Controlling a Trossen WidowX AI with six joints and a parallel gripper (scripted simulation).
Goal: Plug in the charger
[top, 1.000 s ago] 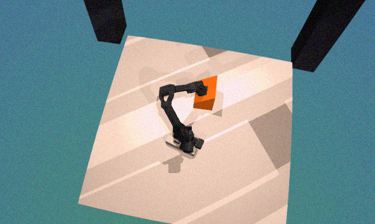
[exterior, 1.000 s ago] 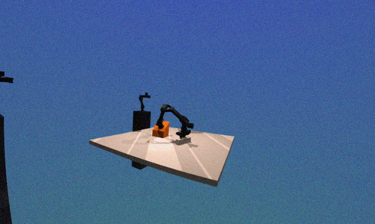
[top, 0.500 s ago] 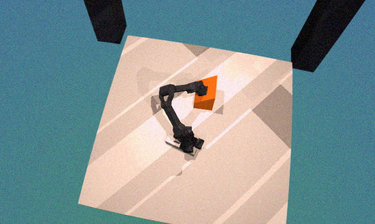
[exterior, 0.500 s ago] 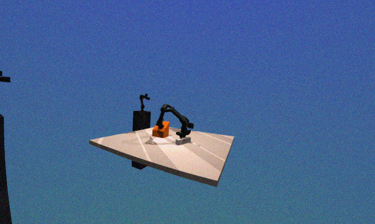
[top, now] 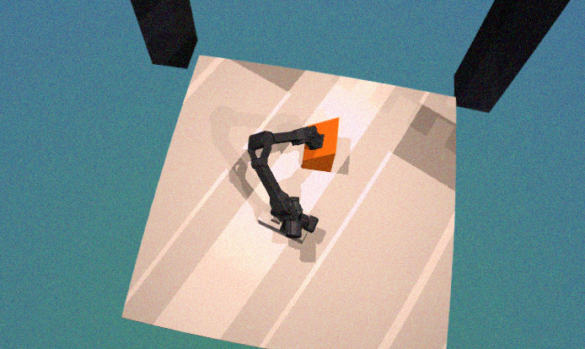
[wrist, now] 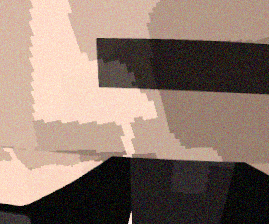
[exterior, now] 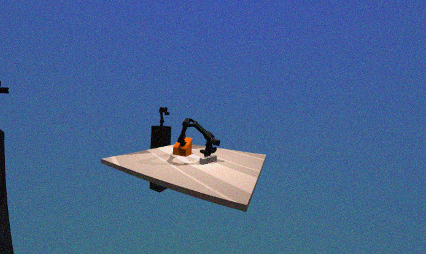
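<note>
The two-prong charger lies 2 cm ahead of my gripper tip and 1 cm above it.
</note>
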